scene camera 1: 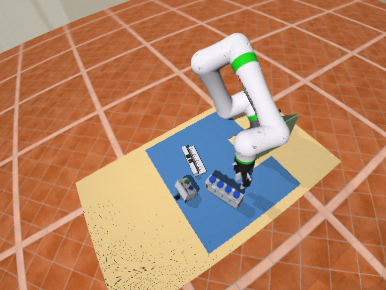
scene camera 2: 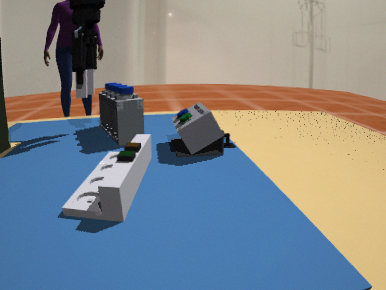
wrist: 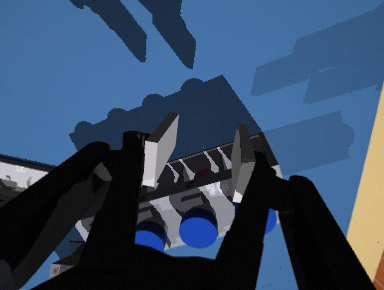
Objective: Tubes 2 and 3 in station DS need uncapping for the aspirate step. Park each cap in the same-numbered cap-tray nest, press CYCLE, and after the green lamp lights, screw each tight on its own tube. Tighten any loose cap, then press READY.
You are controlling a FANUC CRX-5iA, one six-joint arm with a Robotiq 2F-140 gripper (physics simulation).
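Places are measured from the arm's base along level axes (x ahead, y left, z up), in millimetres.
Pixels of known places: gripper, between the fingertips: [scene camera 1: 240, 183] [scene camera 2: 85, 96] [wrist: 205, 135].
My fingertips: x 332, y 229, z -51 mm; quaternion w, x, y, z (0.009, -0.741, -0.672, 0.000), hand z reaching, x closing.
Observation:
Ahead of a thing's pixels: the offset from my fingertips to its middle. Level surfaces: height alone.
The grey station rack {93 mm ahead, 24 mm right, 44 mm down} [scene camera 1: 223, 197] [scene camera 2: 131, 120] stands on the blue mat with several blue caps {83 mm ahead, 0 mm left, 19 mm up} [scene camera 1: 228, 189] [scene camera 2: 119, 88] [wrist: 198, 231] in a row on its tubes. My gripper [scene camera 1: 241, 181] [scene camera 2: 84, 89] [wrist: 205, 135] is partly open and empty, above and beside the rack; its fingers hide parts of the rack and caps in the wrist view. The white cap tray {128 mm ahead, 323 mm right, 69 mm down} [scene camera 1: 198, 163] [scene camera 2: 111, 200] has empty nests that show in scene camera 2, and a dark green lamp {153 mm ahead, 346 mm right, 47 mm down} [scene camera 2: 126, 156] and an amber lamp {158 mm ahead, 306 mm right, 42 mm down} [scene camera 2: 132, 146]. The grey button box {270 mm ahead, 158 mm right, 54 mm down} [scene camera 1: 185, 192] [scene camera 2: 202, 132] has a green button {249 mm ahead, 182 mm right, 32 mm down} [scene camera 2: 185, 117] and a blue button {247 mm ahead, 137 mm right, 32 mm down} [scene camera 2: 182, 113]. Cap tightness cannot be told.
The blue mat {96 mm down} [scene camera 1: 170, 145] [scene camera 2: 240, 240] [wrist: 50, 75] lies on the tan table {99 mm down} [scene camera 1: 125, 215] [scene camera 2: 310, 155]. A dark green panel [scene camera 1: 291, 125] stands near the arm's base. A person [scene camera 2: 64, 30] stands behind the table in scene camera 2.

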